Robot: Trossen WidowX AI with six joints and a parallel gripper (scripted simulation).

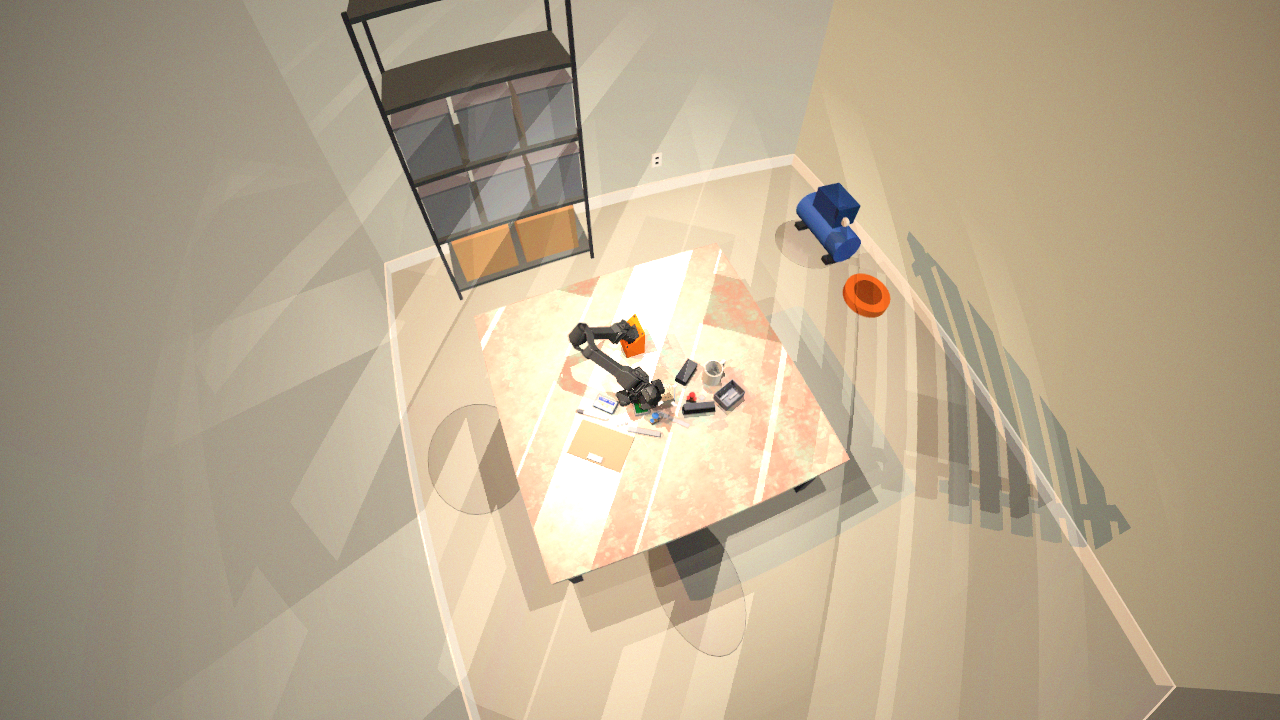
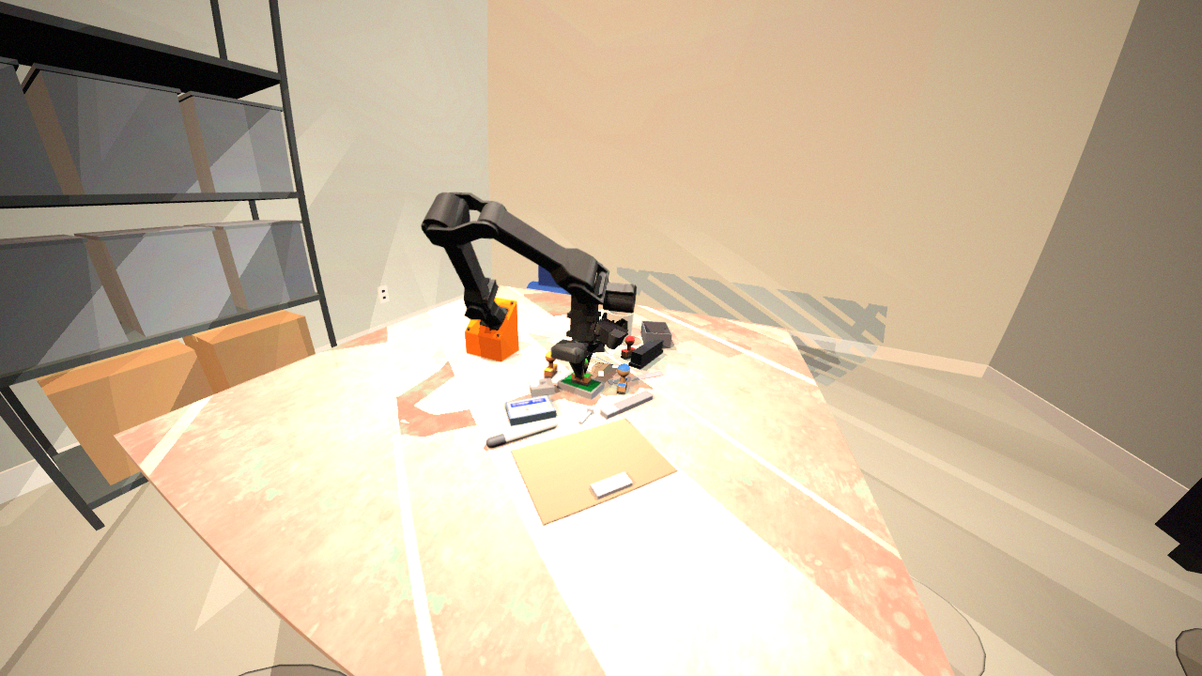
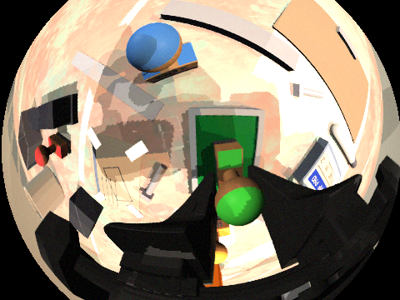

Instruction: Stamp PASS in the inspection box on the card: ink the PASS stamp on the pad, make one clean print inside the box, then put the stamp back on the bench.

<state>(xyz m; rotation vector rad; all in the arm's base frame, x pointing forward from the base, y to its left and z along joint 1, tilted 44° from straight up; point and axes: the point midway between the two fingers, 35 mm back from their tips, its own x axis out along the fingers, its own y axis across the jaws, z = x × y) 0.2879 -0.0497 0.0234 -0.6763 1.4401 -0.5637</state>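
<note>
My gripper tip is 3 cm above the green ink pad. From my gripper tip the other things lie so: green-knobbed stamp: right at my gripper tip; then blue-knobbed stamp: 9 cm ahead, 4 cm to the left, 1 cm below; then grey bar: 12 cm ahead, 2 cm to the right, 3 cm below.
</note>
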